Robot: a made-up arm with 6 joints. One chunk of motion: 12 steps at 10 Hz.
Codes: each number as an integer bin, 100 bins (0 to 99) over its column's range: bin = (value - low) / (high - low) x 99, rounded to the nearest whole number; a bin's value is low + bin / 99 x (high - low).
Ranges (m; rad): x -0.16..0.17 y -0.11..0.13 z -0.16..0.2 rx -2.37..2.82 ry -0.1..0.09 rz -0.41..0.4
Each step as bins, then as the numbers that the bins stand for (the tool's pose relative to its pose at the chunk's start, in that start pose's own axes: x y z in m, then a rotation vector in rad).
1 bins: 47 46 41 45 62 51
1 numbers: -0.0033 0.0015 -0.0109 -0.0109 0.0190 0.0073
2 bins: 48 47 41 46 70 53
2 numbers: 0.0000 0.0039 -0.0109 0.0415 0.0343 0.0236
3 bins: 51 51 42 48 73 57
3 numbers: 0.0100 0.0136 -0.0073 0.1464 0.0401 0.0564
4 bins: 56 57 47 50 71 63
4 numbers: 0.0267 0.0282 0.0109 0.2512 0.0363 0.1055
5 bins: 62 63 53 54 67 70
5 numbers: 0.0467 0.0427 0.0327 0.4609 0.0286 0.1627
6 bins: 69 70 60 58 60 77
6 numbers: 0.0700 0.0597 0.0582 0.6706 0.0152 0.2200
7 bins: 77 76 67 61 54 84
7 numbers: 0.0967 0.0742 0.0836 0.8279 0.0036 0.2773
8 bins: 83 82 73 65 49 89
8 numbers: 0.1167 0.0888 0.1055 1.0376 -0.0060 0.3182
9 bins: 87 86 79 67 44 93
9 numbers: 0.1300 0.0985 0.1273 1.1424 -0.0156 0.3509
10 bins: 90 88 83 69 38 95
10 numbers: 0.1400 0.1033 0.1418 1.2473 -0.0271 0.3673
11 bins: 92 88 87 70 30 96
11 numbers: 0.1467 0.1033 0.1564 1.2997 -0.0424 0.3755
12 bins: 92 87 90 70 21 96
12 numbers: 0.1467 0.1009 0.1673 1.2997 -0.0597 0.3755
